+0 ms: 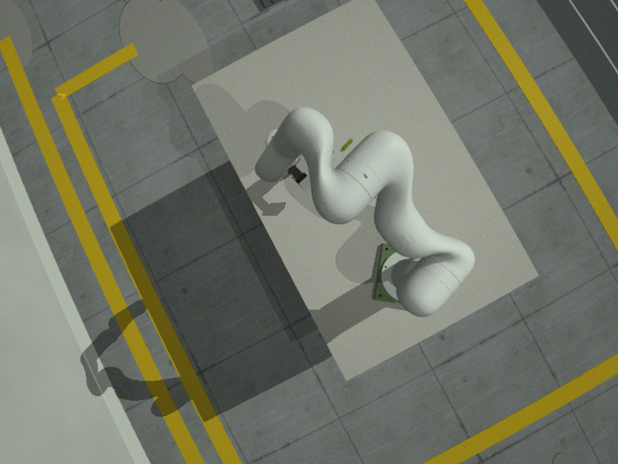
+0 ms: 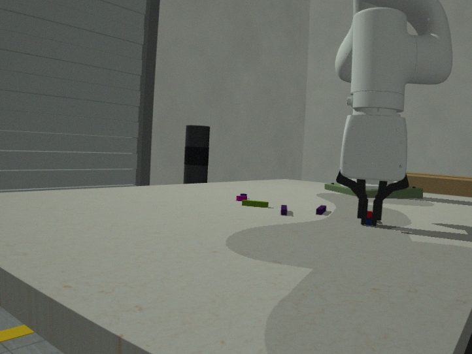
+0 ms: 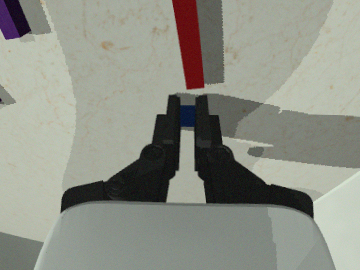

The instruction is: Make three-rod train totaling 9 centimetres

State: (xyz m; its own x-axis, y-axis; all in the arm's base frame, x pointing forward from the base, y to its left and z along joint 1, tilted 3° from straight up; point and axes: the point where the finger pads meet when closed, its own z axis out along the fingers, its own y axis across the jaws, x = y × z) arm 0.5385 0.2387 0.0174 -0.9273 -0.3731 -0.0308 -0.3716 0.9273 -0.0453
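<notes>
My gripper is now 310 mm to the left of the magenta rod, 40 mm past it and 20 mm above it. Also, from my hand: lime rod (240 mm to the right, 20 mm below); red rod (50 mm behind, 20 mm to the right, 20 mm below).
</notes>
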